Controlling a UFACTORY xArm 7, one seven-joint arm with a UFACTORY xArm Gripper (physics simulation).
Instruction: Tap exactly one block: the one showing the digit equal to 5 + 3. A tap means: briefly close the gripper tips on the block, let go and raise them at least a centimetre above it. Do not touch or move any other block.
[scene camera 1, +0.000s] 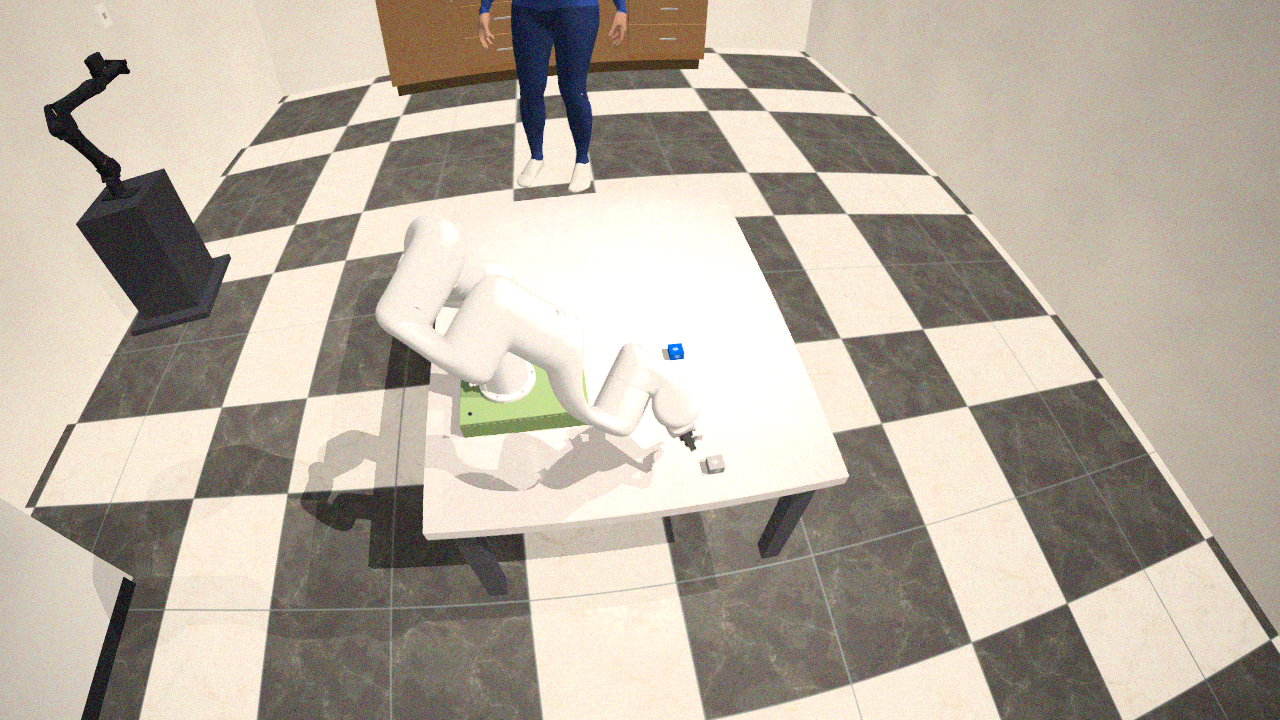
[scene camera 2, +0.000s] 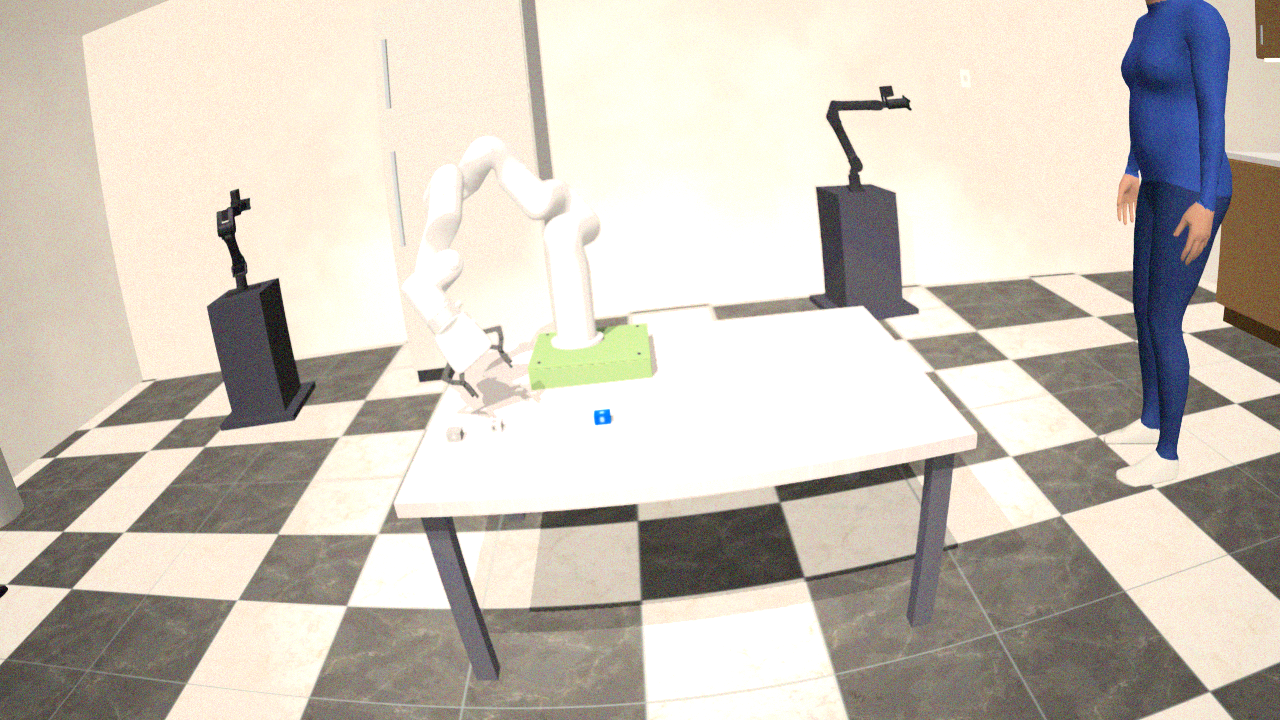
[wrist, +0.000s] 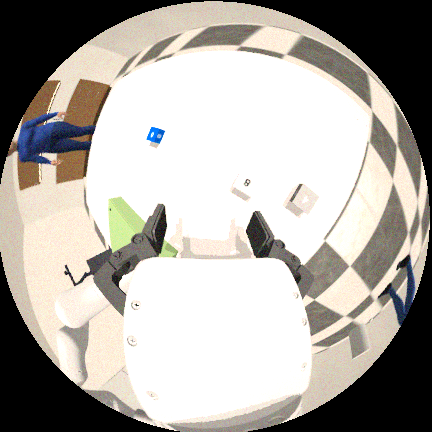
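A white block (scene camera 2: 497, 425) (wrist: 243, 186) with a dark digit 8 sits on the table (scene camera 1: 760, 394) (scene camera 2: 805, 402) (wrist: 225, 100). It does not show in scene camera 1. A grey block (scene camera 1: 714, 463) (scene camera 2: 454, 433) (wrist: 301, 199) with a pale, unreadable mark sits beside it, apart. A blue block (scene camera 1: 675, 351) (scene camera 2: 602, 416) (wrist: 155, 135) with pale, unreadable marks lies farther off. My gripper (scene camera 1: 688, 440) (scene camera 2: 493, 379) (wrist: 208, 217) is open and empty above the table. In the wrist view the 8 block is beyond the fingertips, nearer the right finger's side.
The green base block (scene camera 1: 528, 418) (scene camera 2: 590, 368) (wrist: 125, 225) carries the arm on the table. The grey block is near the table's edge. A person in blue (scene camera 1: 554, 80) (scene camera 2: 1177, 179) (wrist: 55, 137) stands beyond the table.
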